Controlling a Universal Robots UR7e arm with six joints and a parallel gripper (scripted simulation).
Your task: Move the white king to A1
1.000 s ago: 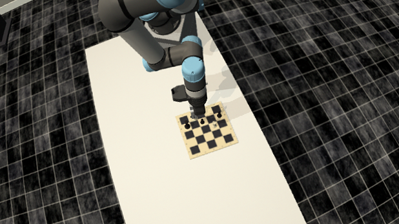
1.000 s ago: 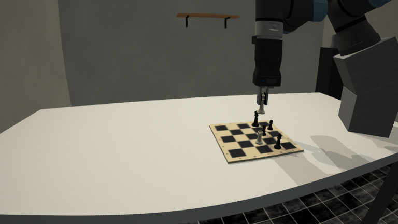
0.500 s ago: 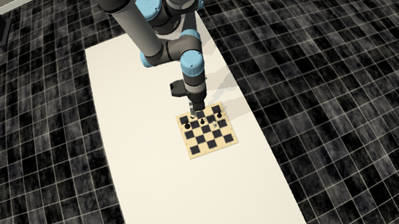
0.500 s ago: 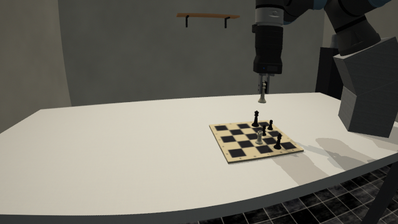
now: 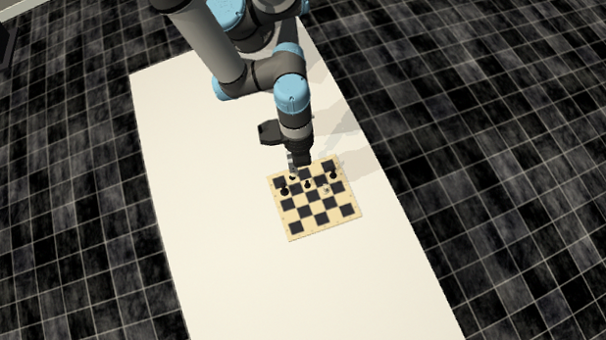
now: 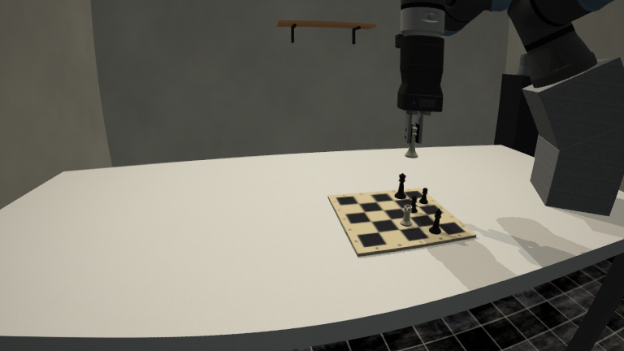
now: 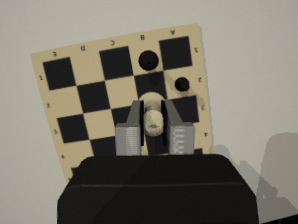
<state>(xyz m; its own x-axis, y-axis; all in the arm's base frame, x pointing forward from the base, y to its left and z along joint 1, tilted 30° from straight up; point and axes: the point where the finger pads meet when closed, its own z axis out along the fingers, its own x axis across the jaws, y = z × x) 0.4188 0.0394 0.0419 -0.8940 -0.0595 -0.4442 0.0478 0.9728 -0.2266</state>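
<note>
Right now my hand is 150 mm above the chessboard, 40 mm to the right of it and 30 mm short of it. From my hand the other things lie so: white king: 10 mm below.
</note>
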